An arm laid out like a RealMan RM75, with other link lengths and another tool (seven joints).
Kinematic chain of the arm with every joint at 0, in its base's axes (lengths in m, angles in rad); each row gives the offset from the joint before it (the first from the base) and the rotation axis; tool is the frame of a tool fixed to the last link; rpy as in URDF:
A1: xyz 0 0 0.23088 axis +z
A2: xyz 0 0 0 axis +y
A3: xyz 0 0 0.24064 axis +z
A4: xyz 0 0 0 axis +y
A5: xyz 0 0 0.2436 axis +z
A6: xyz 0 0 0 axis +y
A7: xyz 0 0 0.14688 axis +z
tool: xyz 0.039 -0.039 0.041 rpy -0.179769 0 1.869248
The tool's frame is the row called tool.
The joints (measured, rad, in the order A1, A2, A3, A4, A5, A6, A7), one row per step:
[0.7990, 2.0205, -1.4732, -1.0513, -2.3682, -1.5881, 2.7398]
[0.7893, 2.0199, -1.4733, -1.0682, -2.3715, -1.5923, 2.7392]
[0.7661, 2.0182, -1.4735, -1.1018, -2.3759, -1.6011, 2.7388]
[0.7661, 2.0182, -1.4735, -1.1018, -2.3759, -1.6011, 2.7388]
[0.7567, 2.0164, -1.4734, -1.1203, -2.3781, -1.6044, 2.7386]
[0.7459, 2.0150, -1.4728, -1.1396, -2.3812, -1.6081, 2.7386]
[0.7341, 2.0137, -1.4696, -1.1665, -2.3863, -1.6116, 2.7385]
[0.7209, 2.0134, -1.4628, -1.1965, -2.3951, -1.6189, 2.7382]
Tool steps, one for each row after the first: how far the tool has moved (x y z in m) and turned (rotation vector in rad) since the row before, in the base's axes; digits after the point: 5 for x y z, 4 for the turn. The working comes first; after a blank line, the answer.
Tool pose at each row, in the base's axes (x y z in m, rotation vector in rad; the steps are taken from these numbers as rounded here):
[0.20447, 0.37511, -0.06050, -0.6192, 2.7391, 0.0736]
[0.20481, 0.37470, -0.05852, -0.6250, 2.7361, 0.0795]
[0.20676, 0.37282, -0.05454, -0.6297, 2.7328, 0.0901]
[0.20676, 0.37282, -0.05454, -0.6297, 2.7328, 0.0901]
[0.20665, 0.37288, -0.05204, -0.6369, 2.7294, 0.0997]
[0.20693, 0.37264, -0.04945, -0.6423, 2.7260, 0.1095]
[0.20599, 0.37336, -0.04573, -0.6532, 2.7210, 0.1282]
[0.20536, 0.37376, -0.04103, -0.6620, 2.7146, 0.1475]

[0.00034, -0.00041, 0.00198, 0.0037, -0.0008, 0.0050]
[0.00195, -0.00188, 0.00398, 0.0070, -0.0004, 0.0049]
[0.00000, 0.00000, 0.00000, 0.0000, 0.0000, 0.0000]
[-0.00011, 0.00006, 0.00250, 0.0060, -0.0002, 0.0065]
[0.00028, -0.00024, 0.00259, 0.0064, -0.0005, 0.0053]
[-0.00094, 0.00072, 0.00372, 0.0118, 0.0008, 0.0103]
[-0.00063, 0.00040, 0.00470, 0.0128, -0.0007, 0.0091]

